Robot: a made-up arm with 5 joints.
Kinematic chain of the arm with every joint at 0, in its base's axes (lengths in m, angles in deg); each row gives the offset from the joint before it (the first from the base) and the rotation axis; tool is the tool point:
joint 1: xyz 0 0 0.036 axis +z
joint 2: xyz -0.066 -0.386 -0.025 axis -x
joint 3: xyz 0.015 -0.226 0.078 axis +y
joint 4: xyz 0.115 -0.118 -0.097 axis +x
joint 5: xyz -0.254 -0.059 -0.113 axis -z
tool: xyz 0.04 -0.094 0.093
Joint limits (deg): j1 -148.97..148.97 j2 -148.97..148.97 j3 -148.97..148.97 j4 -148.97..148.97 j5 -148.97..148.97
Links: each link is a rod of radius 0.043 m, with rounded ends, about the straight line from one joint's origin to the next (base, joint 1, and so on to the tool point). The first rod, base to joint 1, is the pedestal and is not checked.
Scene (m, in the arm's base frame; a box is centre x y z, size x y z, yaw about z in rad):
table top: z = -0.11
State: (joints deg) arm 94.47 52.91 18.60 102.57 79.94
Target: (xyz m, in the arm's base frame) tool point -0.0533 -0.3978 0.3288
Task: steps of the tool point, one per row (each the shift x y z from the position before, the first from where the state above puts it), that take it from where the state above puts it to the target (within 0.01 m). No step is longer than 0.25 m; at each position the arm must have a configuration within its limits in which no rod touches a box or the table.
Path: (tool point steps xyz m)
1: -0.1510 -0.1269 0.0576
2: -0.1822 -0.0628 0.0387
3: -0.1852 0.0059 0.0164
4: -0.1607 0.0672 -0.0070

